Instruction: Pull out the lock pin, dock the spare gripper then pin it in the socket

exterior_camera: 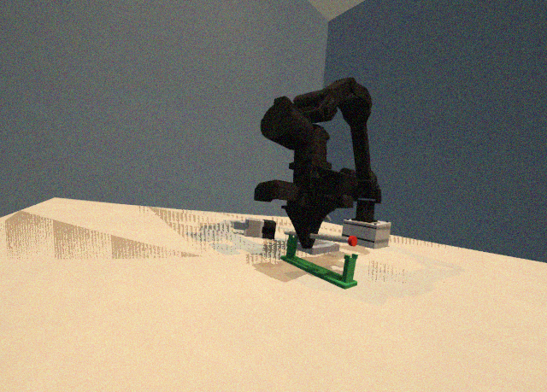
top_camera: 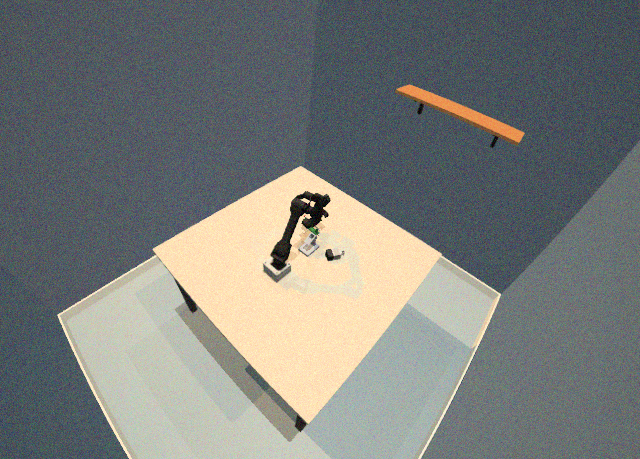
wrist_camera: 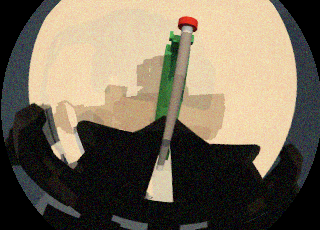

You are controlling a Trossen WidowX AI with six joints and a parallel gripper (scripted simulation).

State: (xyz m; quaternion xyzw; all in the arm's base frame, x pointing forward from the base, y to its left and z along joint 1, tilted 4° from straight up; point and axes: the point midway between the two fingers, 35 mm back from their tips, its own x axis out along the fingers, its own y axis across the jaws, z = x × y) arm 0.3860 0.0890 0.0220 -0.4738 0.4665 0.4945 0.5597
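Right now my gripper tip is 2 cm to the right of the green cradle and 1 cm above it. The rest, counted from my gripper tip: spare gripper 6 cm behind, 24 cm to the right, 1 cm below; then grey mount 12 cm behind, 9 cm to the right, 2 cm above.
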